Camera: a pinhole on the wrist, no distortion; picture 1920 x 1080 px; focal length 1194.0 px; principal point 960.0 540.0 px. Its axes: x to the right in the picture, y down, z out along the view. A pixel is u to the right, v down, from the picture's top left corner.
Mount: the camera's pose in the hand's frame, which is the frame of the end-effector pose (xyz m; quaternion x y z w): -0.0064 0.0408 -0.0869 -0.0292 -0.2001 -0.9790 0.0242
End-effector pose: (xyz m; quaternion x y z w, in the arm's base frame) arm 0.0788 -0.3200 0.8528 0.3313 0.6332 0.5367 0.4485
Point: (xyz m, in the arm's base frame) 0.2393 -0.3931 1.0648
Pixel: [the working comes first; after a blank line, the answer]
In the camera's frame: 0.1732 -0.0606 0.2338

1844 231
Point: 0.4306 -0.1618 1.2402
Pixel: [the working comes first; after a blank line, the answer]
In the camera's frame: 0.0848 -0.1427 0.5599

1141 236
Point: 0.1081 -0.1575 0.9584
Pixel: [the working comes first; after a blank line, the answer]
In the camera's frame: -0.1107 -0.0112 0.2022

306 474
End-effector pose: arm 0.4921 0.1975 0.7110 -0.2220 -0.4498 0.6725 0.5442
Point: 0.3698 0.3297 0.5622
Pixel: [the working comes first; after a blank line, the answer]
In the camera's frame: -0.1398 -0.1055 0.1218

outside the picture
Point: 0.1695 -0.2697 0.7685
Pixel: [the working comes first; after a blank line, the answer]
In the camera's frame: 0.3503 0.1150 0.5131

1775 808
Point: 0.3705 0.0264 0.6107
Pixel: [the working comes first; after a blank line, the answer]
In the camera's frame: 0.1433 -0.0323 0.2157

1753 361
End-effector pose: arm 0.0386 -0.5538 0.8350 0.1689 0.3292 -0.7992 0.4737
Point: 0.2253 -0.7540 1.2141
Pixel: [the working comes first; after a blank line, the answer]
In the camera's frame: 0.2088 0.1422 0.4769

1483 896
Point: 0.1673 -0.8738 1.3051
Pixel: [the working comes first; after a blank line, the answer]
In the camera's frame: 0.1671 0.2423 0.5962

1295 1025
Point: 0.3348 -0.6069 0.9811
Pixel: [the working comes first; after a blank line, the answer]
In the camera's frame: 0.1999 -0.0828 0.2841

1800 192
